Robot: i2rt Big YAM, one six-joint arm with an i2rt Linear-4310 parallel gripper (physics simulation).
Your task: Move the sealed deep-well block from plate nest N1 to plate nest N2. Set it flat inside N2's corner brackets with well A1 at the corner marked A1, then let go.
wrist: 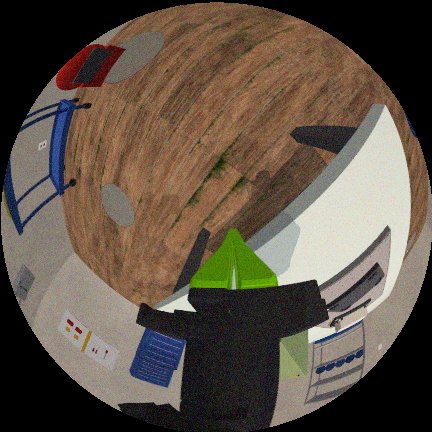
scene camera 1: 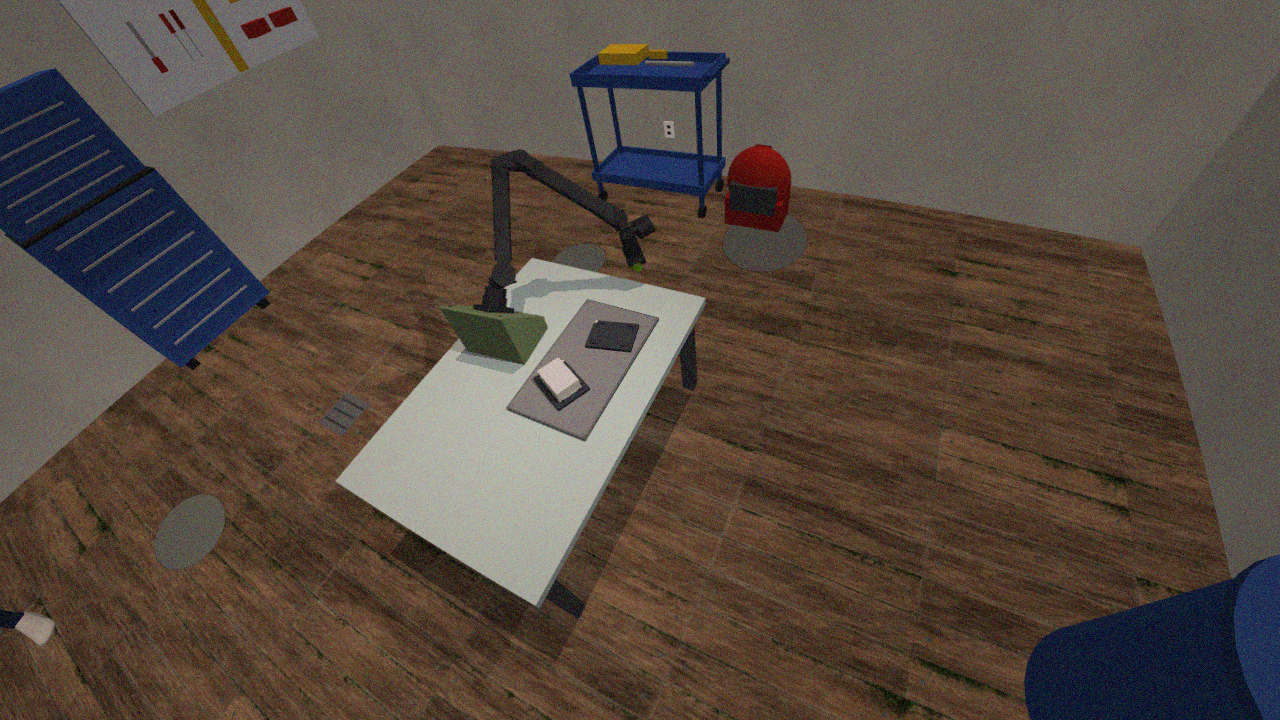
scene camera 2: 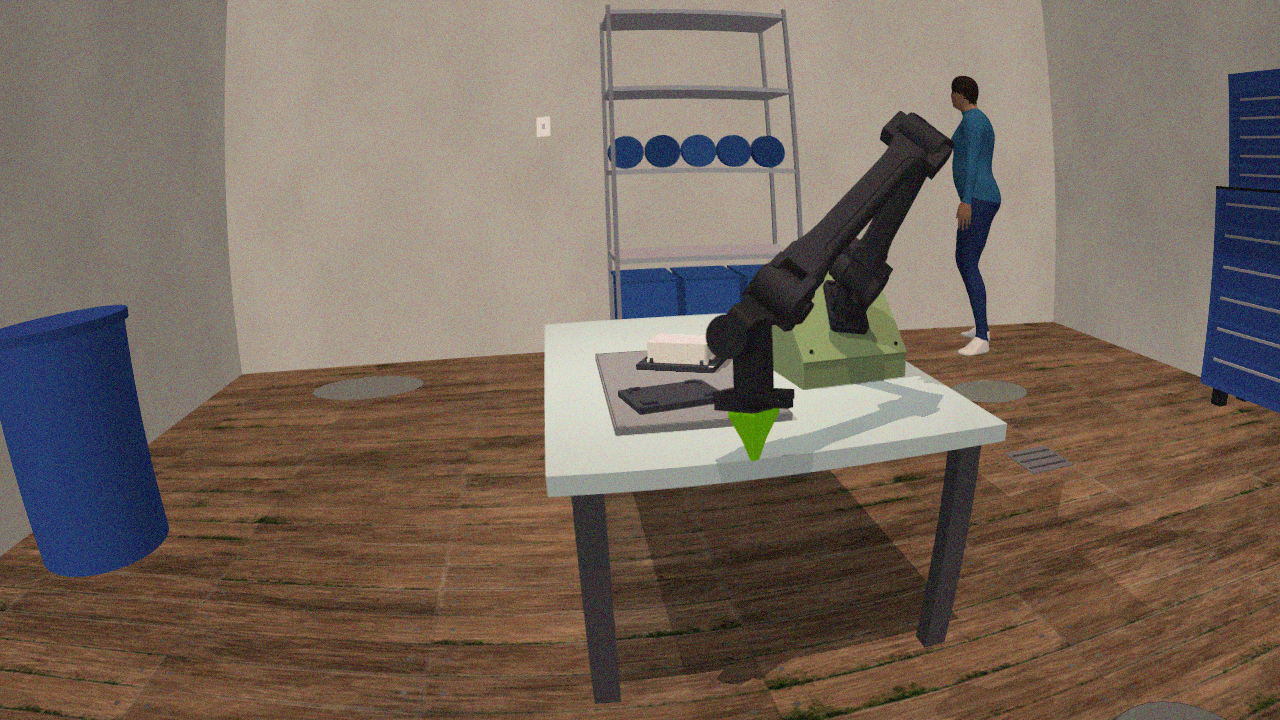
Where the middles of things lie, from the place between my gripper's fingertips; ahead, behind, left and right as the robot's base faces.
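Scene:
The grey perforated plate [scene camera 1: 600, 369] is 1 cm below my gripper, 4 cm ahead of it and 47 cm to the right of it. Then there is the white block [scene camera 2: 664, 348], which I find 59 cm to the right of my gripper, 2 cm ahead of it and 3 cm above it. As for the dark nest [wrist: 372, 277], my gripper is 8 cm short of it and 34 cm to the left of it.

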